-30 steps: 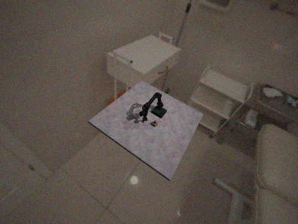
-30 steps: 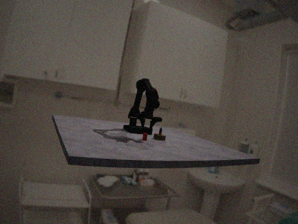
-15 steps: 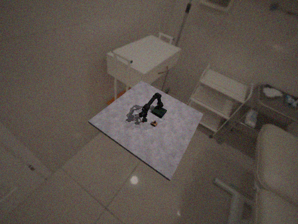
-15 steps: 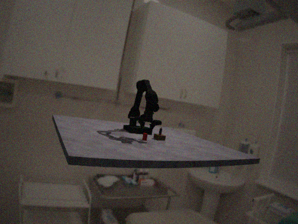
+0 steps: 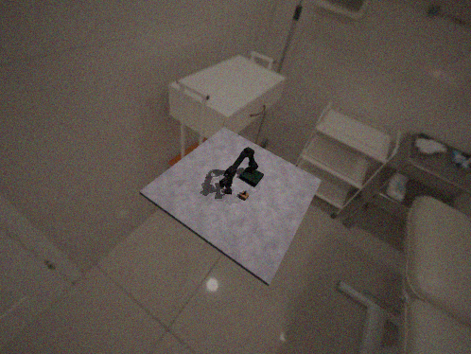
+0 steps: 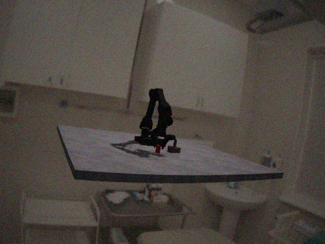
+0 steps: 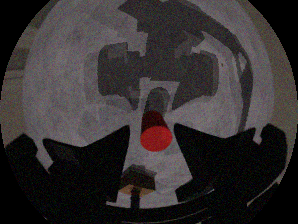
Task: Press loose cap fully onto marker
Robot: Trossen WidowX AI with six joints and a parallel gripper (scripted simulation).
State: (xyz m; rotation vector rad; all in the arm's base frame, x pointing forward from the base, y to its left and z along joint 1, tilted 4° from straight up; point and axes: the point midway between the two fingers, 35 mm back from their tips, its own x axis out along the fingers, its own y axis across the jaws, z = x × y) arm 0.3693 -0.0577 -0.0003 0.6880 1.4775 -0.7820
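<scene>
Now: the red cap right at my gripper tip. The rest, counted from my gripper tip: brown holder block (15 cm to the left, 7 cm behind, 1 cm below).
</scene>
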